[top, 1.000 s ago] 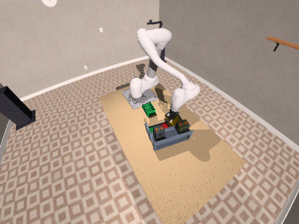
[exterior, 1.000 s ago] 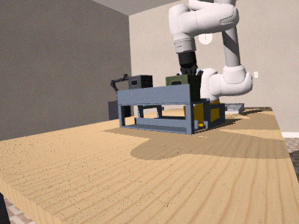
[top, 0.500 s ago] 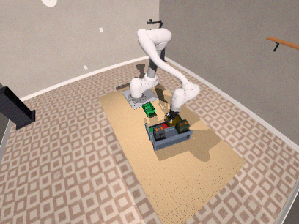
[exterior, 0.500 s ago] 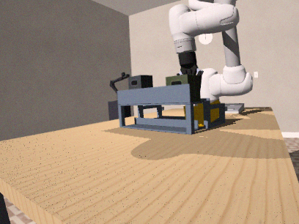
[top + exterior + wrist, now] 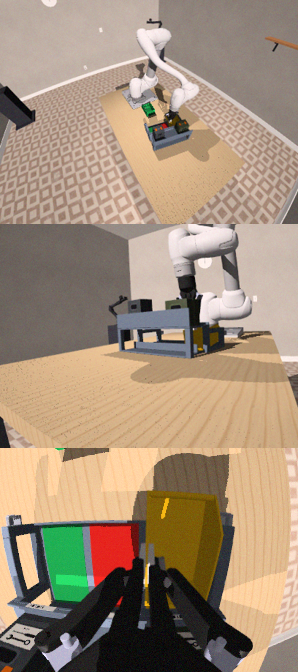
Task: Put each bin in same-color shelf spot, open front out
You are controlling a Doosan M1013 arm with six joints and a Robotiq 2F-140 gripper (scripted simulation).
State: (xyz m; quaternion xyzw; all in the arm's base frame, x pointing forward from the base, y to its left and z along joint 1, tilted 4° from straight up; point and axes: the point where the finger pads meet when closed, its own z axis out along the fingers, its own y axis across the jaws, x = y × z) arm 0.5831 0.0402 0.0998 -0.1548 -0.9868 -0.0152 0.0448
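My gripper is now 10 mm short of the yellow bin, 50 mm to the right of it and 40 mm above it. The rest, counted from my hand: dark box 80 mm ahead, 220 mm to the right, 70 mm above; then green bin 320 mm behind, 50 mm to the right, 60 mm below.
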